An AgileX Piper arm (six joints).
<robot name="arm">
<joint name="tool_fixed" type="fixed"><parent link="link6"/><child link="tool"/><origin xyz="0 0 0" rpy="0 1.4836 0"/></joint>
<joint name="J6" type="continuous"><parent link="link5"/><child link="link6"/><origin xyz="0.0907 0 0.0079" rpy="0 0 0"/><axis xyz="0.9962 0 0.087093"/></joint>
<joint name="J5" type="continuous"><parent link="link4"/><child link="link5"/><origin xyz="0 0 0" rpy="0 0 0"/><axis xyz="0 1 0"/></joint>
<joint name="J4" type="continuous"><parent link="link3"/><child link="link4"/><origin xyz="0.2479 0 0.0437" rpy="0 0 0"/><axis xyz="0.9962 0 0.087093"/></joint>
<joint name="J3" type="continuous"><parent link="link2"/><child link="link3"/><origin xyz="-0.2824 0 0.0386" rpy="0 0 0"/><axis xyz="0 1 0"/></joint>
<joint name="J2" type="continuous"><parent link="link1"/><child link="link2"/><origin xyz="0 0 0" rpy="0 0 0"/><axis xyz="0 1 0"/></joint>
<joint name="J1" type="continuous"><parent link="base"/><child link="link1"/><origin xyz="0 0 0.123" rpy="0 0 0"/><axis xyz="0 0 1"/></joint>
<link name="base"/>
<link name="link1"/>
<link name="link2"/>
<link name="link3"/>
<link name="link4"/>
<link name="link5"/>
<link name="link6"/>
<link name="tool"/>
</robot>
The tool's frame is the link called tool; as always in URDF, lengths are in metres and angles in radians. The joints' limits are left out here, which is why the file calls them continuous.
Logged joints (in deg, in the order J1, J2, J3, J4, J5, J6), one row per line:
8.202, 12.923, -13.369, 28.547, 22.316, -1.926
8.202, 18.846, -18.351, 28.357, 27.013, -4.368
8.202, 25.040, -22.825, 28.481, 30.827, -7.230
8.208, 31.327, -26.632, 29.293, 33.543, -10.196
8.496, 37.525, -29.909, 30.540, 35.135, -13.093
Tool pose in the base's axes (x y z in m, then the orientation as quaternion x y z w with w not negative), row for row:
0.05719, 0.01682, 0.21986, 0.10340, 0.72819, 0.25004, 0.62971
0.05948, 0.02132, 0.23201, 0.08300, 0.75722, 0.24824, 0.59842
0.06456, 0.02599, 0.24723, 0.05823, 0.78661, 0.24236, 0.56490
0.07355, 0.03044, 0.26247, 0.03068, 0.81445, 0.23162, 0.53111
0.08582, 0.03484, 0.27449, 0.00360, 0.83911, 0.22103, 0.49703
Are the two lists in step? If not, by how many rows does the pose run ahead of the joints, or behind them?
The pose runs 2 rows behind the joints: the pose in row i belongs to the joints in row i - 2.
